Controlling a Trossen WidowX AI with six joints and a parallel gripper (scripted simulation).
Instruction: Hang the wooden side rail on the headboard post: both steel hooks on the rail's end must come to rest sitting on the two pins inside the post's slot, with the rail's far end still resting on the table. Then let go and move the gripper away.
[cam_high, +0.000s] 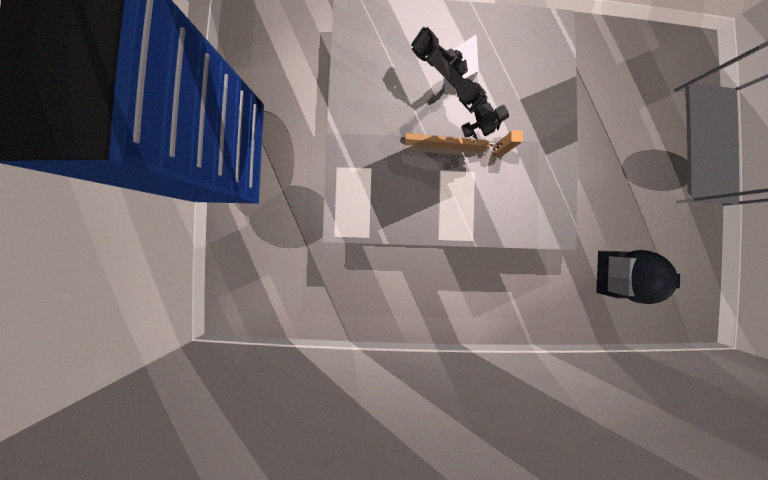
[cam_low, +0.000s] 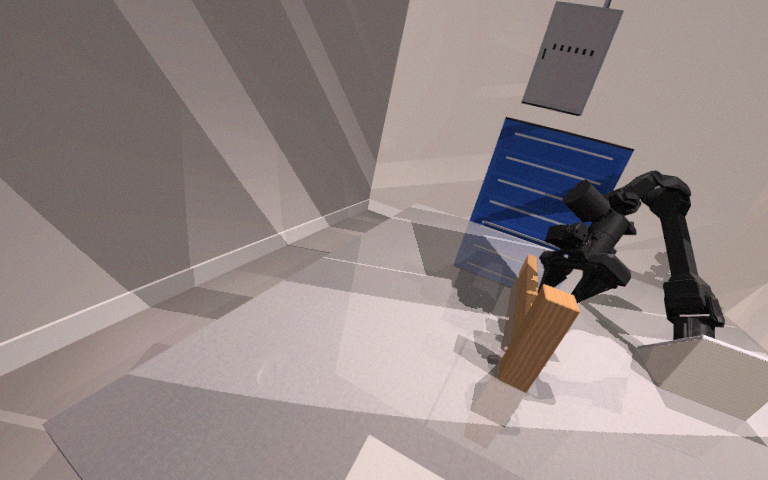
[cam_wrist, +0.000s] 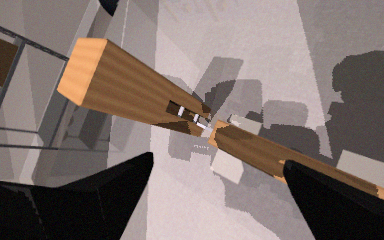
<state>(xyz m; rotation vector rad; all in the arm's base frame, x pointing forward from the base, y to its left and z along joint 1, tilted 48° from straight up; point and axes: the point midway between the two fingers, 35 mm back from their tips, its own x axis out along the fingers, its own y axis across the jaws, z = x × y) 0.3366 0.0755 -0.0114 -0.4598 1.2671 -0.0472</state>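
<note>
The headboard post is 10 cm to the left of my gripper tip, 4 cm below it and 4 cm ahead of it.
</note>
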